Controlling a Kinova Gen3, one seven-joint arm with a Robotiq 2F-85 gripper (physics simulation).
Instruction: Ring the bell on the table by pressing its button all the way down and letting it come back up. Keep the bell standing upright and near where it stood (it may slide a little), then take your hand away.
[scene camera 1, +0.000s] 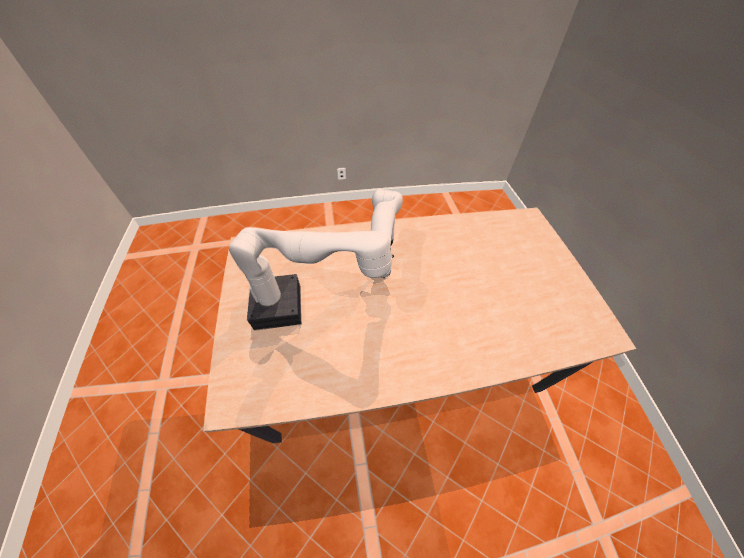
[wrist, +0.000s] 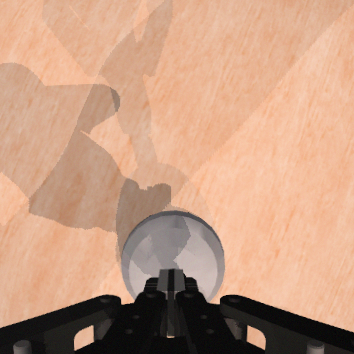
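Pixels of known places: gripper, between the fingertips: (wrist: 171, 284); arm's base, origin of its link: (scene camera 1: 269, 295).
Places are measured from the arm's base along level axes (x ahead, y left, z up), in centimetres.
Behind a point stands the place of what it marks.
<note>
The bell's round silver dome (wrist: 150, 250) @(y 17.6, x 44.6, z -4.6 cm) stands upright on the table in the wrist view, at the lower middle. My gripper (wrist: 171, 284) @(y 19.6, x 44.9, z -1.7 cm) is shut, with nothing between its fingers. Its fingertips are pressed together over the middle of the dome and cover the bell's button, so whether the button is up or down is hidden. The gap between the tips and the button cannot be made out. In the scene view the arm's wrist hides the bell and the fingers.
The wooden table (scene camera 1: 480, 300) @(y 4.6, x 87.9, z -8.6 cm) (wrist: 280, 165) @(y 23.4, x 33.4, z -8.6 cm) carries the arm's black base (scene camera 1: 285, 306) @(y -4.5, x 7.4, z -0.2 cm) at its left side. The white arm (scene camera 1: 324, 245) @(y -9.5, x 27.4, z 39.5 cm) reaches over the table from there. Arm shadows fall across the table. The table's front edge runs above the tiled floor (scene camera 1: 300, 510).
</note>
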